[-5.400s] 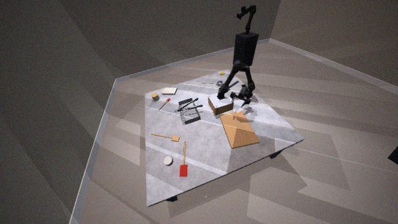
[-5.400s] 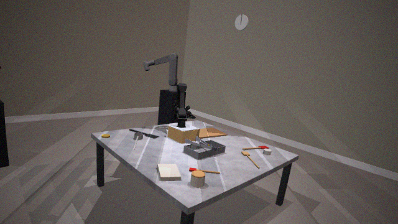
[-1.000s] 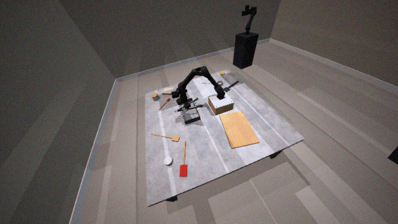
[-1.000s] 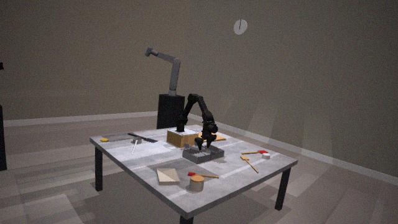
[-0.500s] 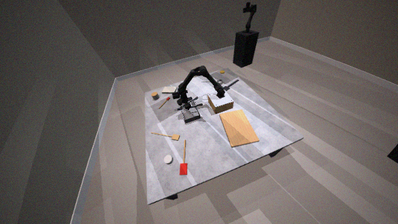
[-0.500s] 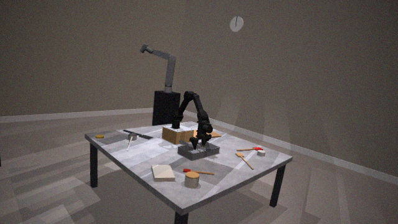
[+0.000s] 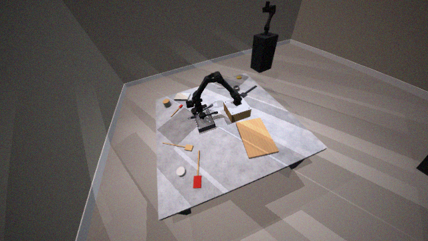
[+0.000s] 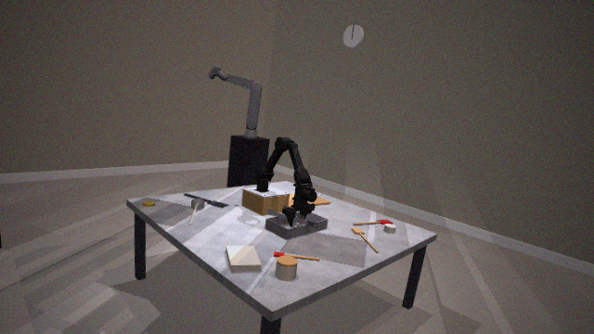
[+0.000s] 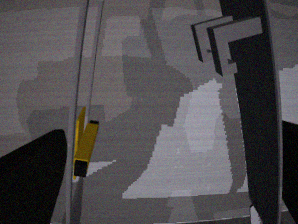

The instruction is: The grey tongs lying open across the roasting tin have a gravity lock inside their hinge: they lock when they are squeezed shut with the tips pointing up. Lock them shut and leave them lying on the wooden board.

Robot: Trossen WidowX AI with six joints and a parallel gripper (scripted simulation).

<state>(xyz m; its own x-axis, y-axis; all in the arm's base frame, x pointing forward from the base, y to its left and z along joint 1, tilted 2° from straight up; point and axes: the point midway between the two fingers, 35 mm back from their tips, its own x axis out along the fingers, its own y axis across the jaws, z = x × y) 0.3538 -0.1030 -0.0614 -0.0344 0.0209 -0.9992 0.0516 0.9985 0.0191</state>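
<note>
Right now the roasting tin is 10 mm behind my gripper tip and 20 mm to the left of it. From my gripper tip the other things lie so: hinge slider 20 mm ahead, 20 mm to the left, 40 mm above; cork-lidded jar 280 mm ahead, 420 mm to the right, 10 mm above; book 80 mm ahead, 460 mm to the right, 20 mm below.
</note>
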